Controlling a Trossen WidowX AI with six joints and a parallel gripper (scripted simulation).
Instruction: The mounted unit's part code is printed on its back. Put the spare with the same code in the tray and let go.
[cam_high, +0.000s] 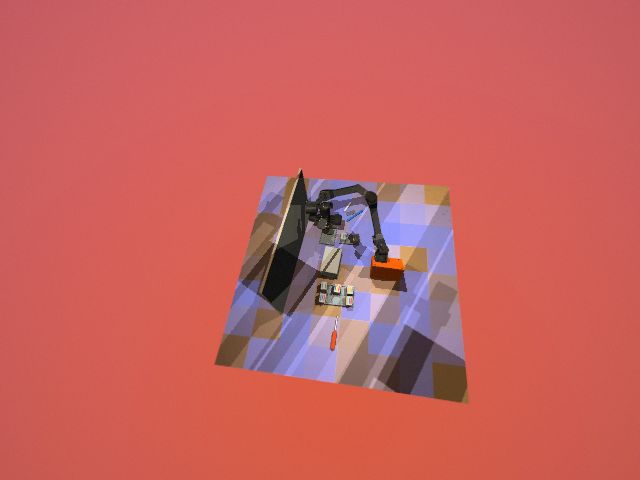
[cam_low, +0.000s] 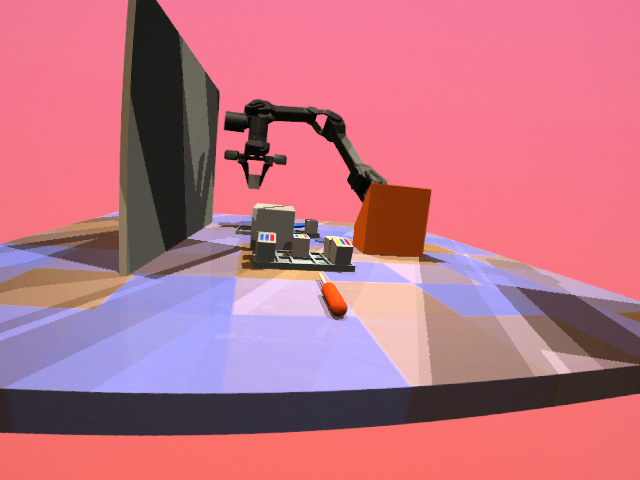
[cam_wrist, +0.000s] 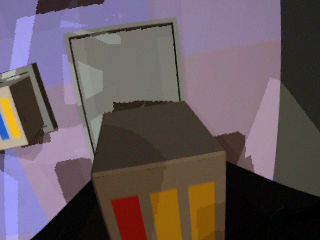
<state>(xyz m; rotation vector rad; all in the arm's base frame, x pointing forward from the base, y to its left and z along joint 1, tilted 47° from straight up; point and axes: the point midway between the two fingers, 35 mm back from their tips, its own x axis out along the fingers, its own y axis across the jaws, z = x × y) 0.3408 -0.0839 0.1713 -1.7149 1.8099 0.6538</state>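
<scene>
My gripper tip is now 14 cm above the flat grey tray and 1 cm past it. From my gripper tip the other things lie so: spare: 2 cm above; grey mounted unit: 21 cm to the left, 9 cm below, 5 cm behind; tall grey panel: 18 cm to the left, 17 cm ahead, 8 cm above.
</scene>
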